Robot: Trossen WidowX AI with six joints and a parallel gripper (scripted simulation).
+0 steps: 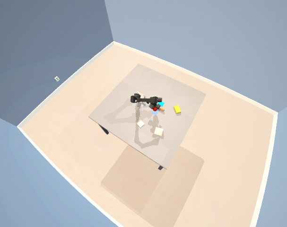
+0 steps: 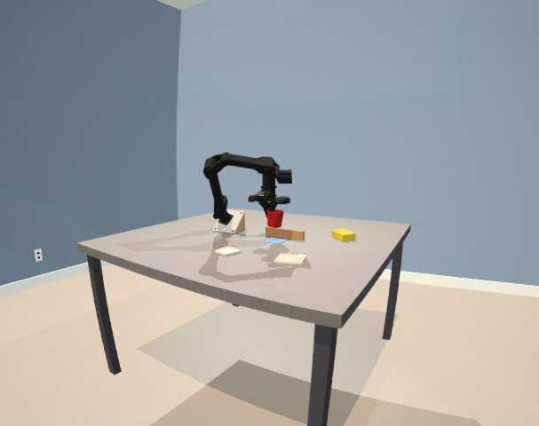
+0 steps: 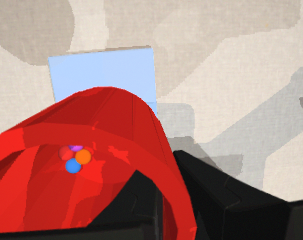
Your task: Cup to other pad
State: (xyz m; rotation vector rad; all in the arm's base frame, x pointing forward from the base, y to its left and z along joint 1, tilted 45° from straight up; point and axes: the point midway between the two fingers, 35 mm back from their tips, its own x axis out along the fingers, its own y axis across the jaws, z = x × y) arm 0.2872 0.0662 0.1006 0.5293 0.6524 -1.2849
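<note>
Now: the cyan pad 17 cm to the left of my gripper tip, 11 cm below it and 1 cm ahead of it. From my gripper tip the other things lie so: pale blue pad (11 cm below, 3 cm ahead); orange wooden bar (9 cm to the left, 9 cm below, 2 cm ahead); red cup (3 cm ahead).
</note>
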